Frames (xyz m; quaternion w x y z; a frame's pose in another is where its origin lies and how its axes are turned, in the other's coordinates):
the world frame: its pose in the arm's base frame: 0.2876 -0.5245 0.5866 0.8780 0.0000 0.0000 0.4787
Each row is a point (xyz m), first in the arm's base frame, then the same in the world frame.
Working: the arm's base frame: its pose in the world frame: 0.2851 0.5259 -0.5866 0.8780 0.0000 0.0000 -0.4787

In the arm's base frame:
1: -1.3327 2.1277 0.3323
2: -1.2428 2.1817 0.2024
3: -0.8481 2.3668 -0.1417
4: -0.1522 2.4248 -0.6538
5: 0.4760 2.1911 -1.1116
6: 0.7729 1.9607 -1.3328
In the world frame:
1: 1.3516 2.7987 -0.2543
2: 1.4457 2.7524 -0.3842
3: 1.8151 2.5209 -0.7283
4: 2.2408 1.9673 -1.2404
5: 2.3847 1.3127 -1.6982
6: 2.3519 0.9383 -1.9194

